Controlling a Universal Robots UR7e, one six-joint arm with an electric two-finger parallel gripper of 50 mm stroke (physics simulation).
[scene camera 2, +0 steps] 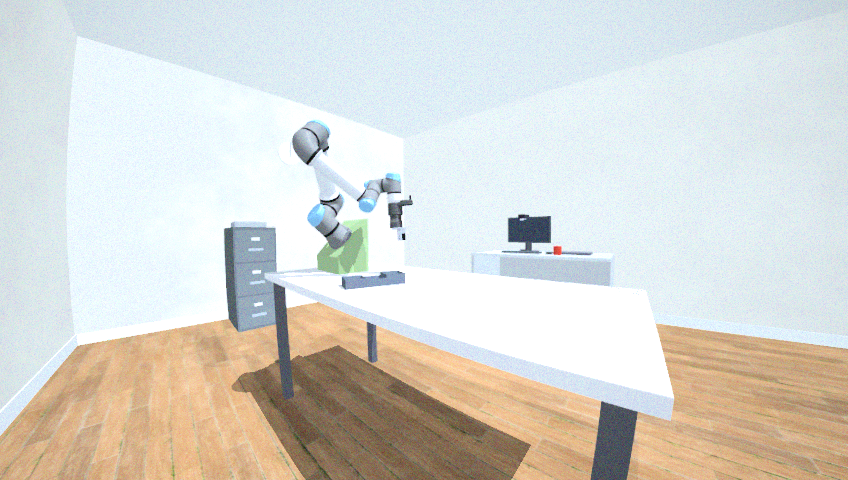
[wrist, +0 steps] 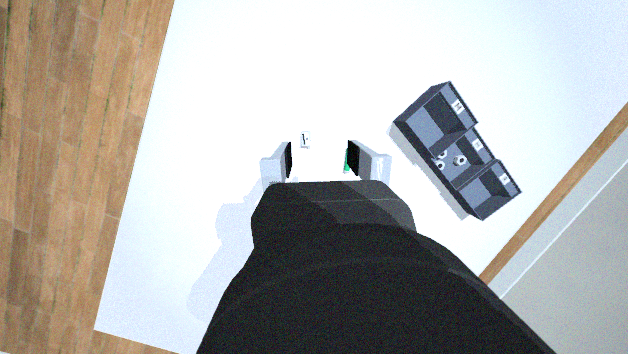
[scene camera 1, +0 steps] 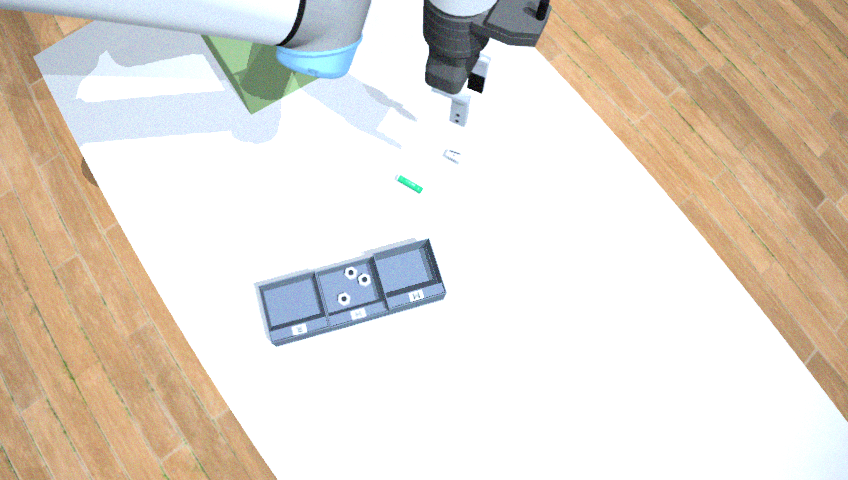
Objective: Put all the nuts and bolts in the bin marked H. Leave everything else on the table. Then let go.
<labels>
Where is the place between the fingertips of the gripper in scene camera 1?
At 466, 105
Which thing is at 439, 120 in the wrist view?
A three-compartment bin tray.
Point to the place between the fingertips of the gripper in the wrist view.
At 319, 153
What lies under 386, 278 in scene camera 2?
A three-compartment bin tray.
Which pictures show the three-compartment bin tray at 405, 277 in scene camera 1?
Scene camera 2, the wrist view and scene camera 1: all of them.
</labels>
